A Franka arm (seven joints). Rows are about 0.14 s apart.
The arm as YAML. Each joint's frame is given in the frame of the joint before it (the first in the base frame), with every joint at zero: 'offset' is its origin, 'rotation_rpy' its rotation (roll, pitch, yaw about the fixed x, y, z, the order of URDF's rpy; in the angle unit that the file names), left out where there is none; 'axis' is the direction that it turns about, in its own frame. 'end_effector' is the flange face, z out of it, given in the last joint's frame.
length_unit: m
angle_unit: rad
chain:
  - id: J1
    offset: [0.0, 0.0, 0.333]
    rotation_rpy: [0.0, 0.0, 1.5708]
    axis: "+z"
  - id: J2
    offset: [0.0, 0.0, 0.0]
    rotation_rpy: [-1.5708, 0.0, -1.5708]
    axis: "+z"
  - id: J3
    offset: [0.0, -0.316, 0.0]
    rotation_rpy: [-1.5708, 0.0, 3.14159]
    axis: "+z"
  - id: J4
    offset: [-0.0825, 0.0, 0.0]
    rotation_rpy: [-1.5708, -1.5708, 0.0]
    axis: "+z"
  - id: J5
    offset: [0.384, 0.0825, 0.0]
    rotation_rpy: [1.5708, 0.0, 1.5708]
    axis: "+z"
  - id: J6
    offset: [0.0, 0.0, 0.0]
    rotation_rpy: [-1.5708, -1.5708, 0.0]
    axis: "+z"
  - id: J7
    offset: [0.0, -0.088, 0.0]
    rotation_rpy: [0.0, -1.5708, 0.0]
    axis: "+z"
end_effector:
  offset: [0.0, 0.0, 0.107]
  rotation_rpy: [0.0, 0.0, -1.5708]
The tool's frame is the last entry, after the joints.
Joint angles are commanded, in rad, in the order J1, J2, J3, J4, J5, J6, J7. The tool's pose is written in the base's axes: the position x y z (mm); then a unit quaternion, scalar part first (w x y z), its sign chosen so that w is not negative. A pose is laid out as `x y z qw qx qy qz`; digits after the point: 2 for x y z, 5 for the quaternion.
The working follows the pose.
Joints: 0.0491, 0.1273, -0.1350, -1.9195, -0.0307, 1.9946, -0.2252
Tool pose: 581.15 -49.77 422.60 0.01815 0.99649 0.07653 -0.02872
Where each joint sits with the arm in this pose, in the base's axes (m; each line is computed from the numbers above, not from the rounded line before):
J1: 0.0000 0.0000 0.3330
J2: 0.0000 0.0000 0.3330
J3: 0.0401 0.0020 0.6464
J4: 0.1216 -0.0051 0.6361
J5: 0.4993 -0.0390 0.5339
J6: 0.4993 -0.0390 0.5339
J7: 0.5870 -0.0454 0.5294
the tool: 0.5811 -0.0498 0.4226

